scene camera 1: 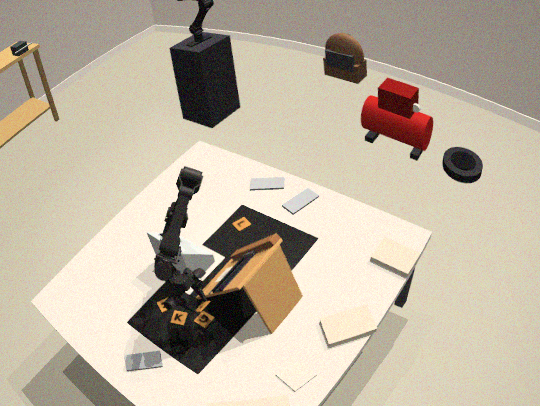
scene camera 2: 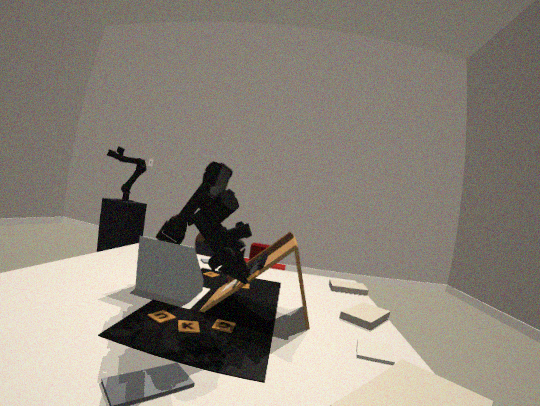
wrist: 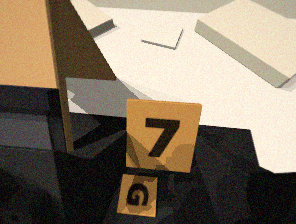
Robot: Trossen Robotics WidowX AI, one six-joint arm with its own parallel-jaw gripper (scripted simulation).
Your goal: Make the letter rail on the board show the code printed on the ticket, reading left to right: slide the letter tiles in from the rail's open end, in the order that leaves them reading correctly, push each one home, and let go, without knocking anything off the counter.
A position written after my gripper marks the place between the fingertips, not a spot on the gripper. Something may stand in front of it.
Note:
My gripper (scene camera 2: 248, 280) holds a 7 tile (wrist: 161, 135). Also in view: a g tile (wrist: 137, 192), a slanted wooden board (scene camera 1: 261, 268) and a black mat (scene camera 2: 244, 353).
My gripper is seen too in scene camera 1 (scene camera 1: 201, 307) and in the wrist view (wrist: 160, 138). The slanted wooden board shows as well in scene camera 2 (scene camera 2: 267, 258) and in the wrist view (wrist: 48, 48). The black mat shows as well in scene camera 1 (scene camera 1: 194, 346).

